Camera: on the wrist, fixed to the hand. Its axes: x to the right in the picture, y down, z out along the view.
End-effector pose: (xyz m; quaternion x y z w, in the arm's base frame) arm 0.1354 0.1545 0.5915 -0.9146 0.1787 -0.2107 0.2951
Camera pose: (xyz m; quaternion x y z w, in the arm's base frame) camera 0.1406 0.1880 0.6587 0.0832 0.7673 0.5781 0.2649
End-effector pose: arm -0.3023 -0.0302 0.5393 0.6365 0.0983 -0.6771 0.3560
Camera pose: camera -0.3181 0.0347 0.5047 -0.1204 -0.7181 0.1124 0.6762
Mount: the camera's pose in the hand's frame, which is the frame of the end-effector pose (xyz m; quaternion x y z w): 0.0081 -0.0679 -0.0314 0.0019 -0.3321 0.9431 0.0174
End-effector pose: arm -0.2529 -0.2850 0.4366 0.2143 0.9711 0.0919 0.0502
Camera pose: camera -0.2922 -0.3470 0.4533 0.9502 -0.2017 -0.0241 0.2363
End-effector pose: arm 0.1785 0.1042 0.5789 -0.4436 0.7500 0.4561 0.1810
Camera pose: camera 0.2347 0.0607 0.5542 -0.8514 -0.3721 -0.3245 0.1771
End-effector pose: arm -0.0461 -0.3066 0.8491 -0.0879 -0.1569 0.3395 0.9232
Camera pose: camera 0.0114 -0.3542 0.8399 0.0350 0.2258 -0.9061 0.3561
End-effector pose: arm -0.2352 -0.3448 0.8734 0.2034 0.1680 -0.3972 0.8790
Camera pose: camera -0.2864 -0.3753 0.8275 0.0317 -0.4816 0.7542 0.4453
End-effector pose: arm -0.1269 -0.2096 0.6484 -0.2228 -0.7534 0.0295 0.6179
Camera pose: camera -0.1187 -0.2749 0.6849 0.7035 0.0081 -0.6587 0.2669
